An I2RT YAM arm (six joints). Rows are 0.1 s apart.
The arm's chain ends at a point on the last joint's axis. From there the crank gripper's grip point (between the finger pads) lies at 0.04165 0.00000 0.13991 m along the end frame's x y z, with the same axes.
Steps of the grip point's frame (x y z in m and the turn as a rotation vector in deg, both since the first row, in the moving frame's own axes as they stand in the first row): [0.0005, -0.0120, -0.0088, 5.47, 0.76, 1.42]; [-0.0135, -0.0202, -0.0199, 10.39, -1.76, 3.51]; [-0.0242, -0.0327, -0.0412, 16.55, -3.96, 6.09]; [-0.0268, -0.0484, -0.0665, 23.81, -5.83, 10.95]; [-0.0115, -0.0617, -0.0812, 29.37, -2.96, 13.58]
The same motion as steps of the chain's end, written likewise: [-0.0015, 0.0003, -0.0076, 5.47, 0.76, 1.42]; [-0.0099, 0.0027, -0.0190, 10.39, -1.76, 3.51]; [-0.0165, 0.0036, -0.0385, 16.55, -3.96, 6.09]; [-0.0176, 0.0022, -0.0596, 23.81, -5.83, 10.95]; [-0.0117, -0.0017, -0.0676, 29.37, -2.96, 13.58]
